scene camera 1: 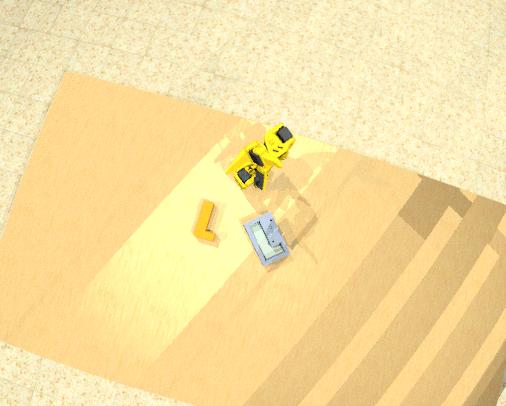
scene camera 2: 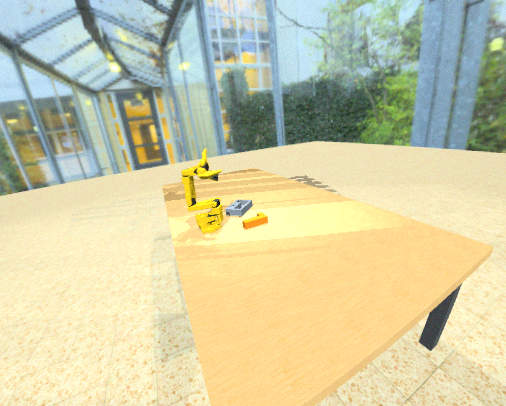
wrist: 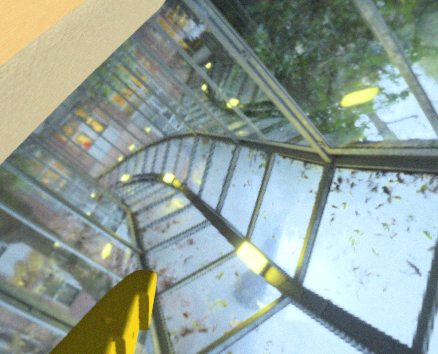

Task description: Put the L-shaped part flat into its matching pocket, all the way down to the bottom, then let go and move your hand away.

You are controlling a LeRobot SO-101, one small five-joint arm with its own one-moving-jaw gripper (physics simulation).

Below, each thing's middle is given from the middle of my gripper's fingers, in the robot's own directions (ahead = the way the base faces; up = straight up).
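Hand 150 mm short of grey pocket block [scene camera 1: 265, 236], 80 mm to the right of it, 280 mm above it.
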